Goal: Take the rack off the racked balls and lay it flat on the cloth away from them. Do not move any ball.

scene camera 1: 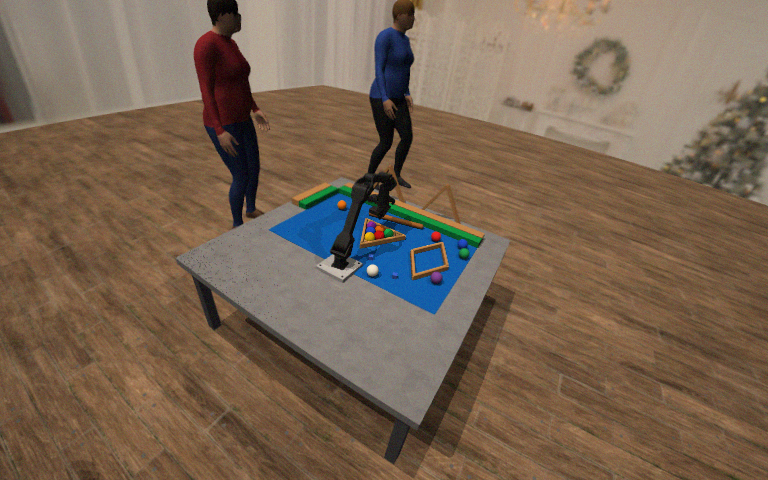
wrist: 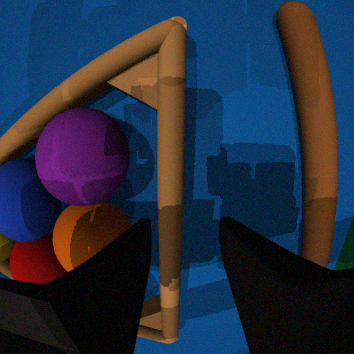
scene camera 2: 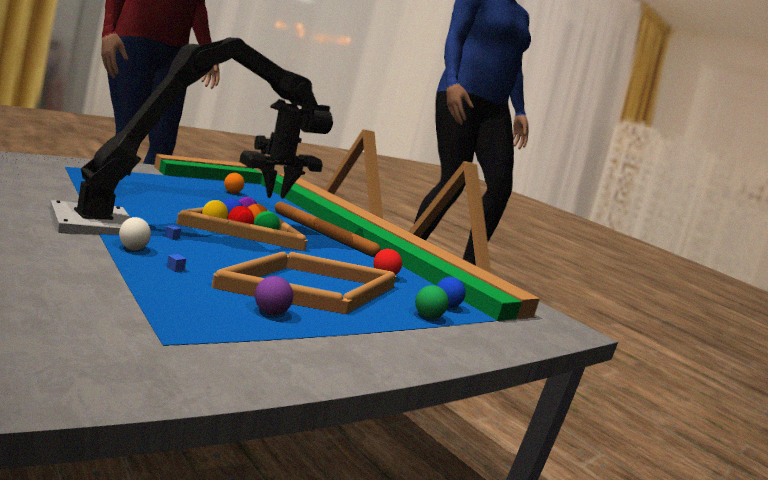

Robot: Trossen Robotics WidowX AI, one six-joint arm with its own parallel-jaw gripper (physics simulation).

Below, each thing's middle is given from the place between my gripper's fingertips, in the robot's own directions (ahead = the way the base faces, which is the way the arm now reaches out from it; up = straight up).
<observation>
I see the blue ball (wrist: pixel 36 210) 100 mm behind my hand, 20 mm to the left of it and 40 mm below it. Also, from my hand: white ball (scene camera 2: pixel 135 233) (400 mm behind, 120 mm to the right, 40 mm below); wooden cue stick (scene camera 2: pixel 371 248) (120 mm ahead, 60 mm to the right, 50 mm below); wooden rack (scene camera 2: pixel 286 236) (120 mm behind, 10 mm to the right, 50 mm below).
</observation>
